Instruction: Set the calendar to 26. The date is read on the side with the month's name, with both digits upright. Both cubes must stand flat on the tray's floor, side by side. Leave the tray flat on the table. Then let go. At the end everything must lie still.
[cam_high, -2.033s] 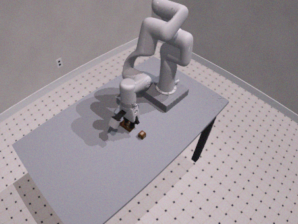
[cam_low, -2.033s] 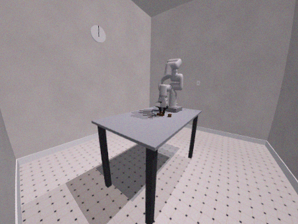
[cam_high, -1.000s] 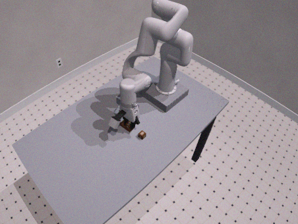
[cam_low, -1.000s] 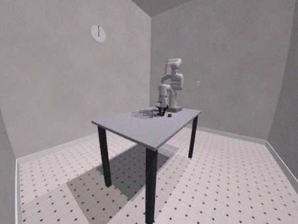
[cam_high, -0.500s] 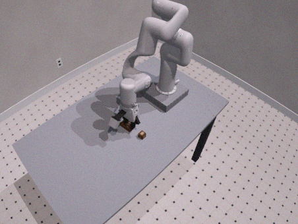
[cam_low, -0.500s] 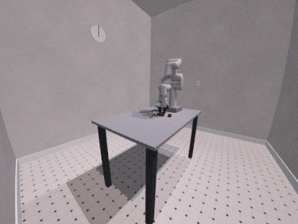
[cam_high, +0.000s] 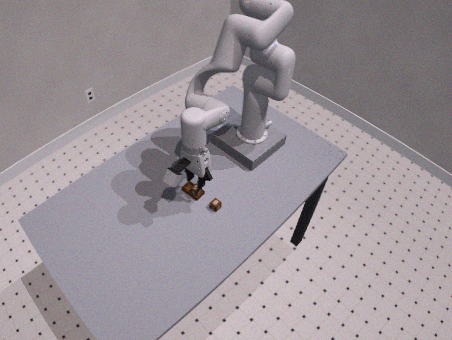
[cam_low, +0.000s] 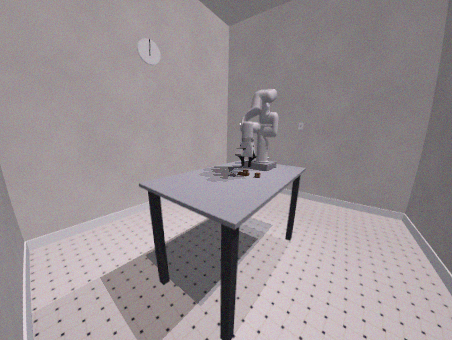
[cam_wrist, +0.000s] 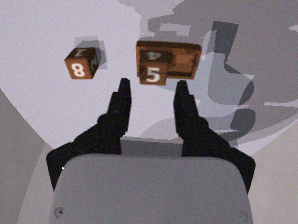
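Right now the brown cube is 9 cm to the left of my hand, 7 cm below it and 2 cm behind it. Also, from my hand: brown wooden tray: 7 cm below, 2 cm to the right.
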